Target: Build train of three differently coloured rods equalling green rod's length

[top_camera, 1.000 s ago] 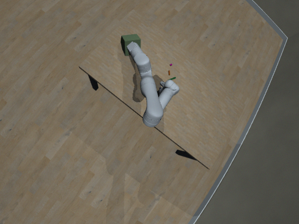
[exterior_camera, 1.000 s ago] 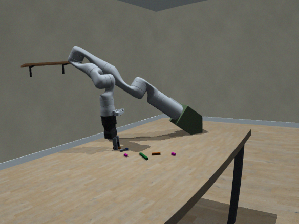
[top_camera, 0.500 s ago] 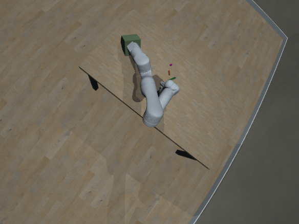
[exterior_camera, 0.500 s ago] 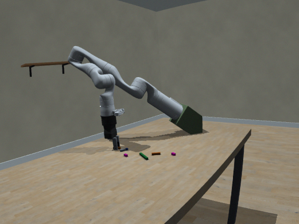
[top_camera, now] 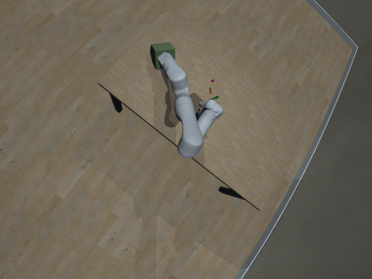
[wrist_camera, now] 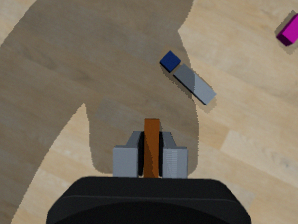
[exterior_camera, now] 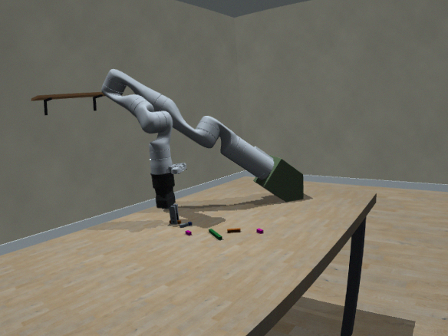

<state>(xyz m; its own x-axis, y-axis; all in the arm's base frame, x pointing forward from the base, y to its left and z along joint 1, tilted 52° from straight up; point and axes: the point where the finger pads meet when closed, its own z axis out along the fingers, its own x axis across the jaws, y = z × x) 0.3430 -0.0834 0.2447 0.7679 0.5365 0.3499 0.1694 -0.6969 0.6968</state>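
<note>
Now: hand 20 mm short of the grey rod, 50 mm to the right of it and 10 mm above it. Also, from my hand: blue rod: 60 mm to the left, 10 mm below; green rod: 60 mm ahead, 190 mm to the left, 10 mm below.
</note>
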